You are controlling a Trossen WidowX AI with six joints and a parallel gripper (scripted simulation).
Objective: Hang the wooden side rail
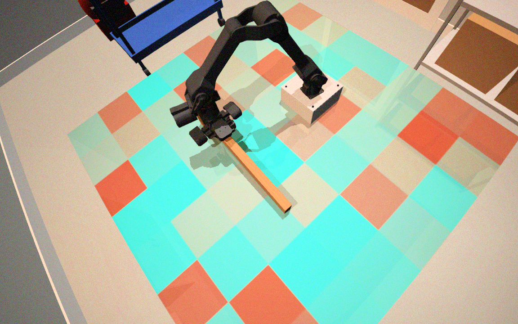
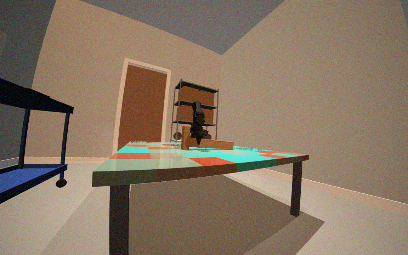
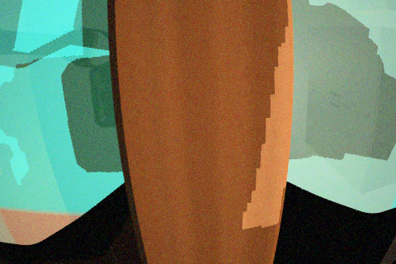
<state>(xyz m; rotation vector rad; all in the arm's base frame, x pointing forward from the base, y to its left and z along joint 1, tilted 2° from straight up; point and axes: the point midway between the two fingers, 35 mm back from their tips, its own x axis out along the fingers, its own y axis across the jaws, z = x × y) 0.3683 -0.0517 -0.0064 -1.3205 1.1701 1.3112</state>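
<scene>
Right now the headboard post is 100 mm to the right of my gripper tip, 40 mm above it and 20 mm ahead of it.
</scene>
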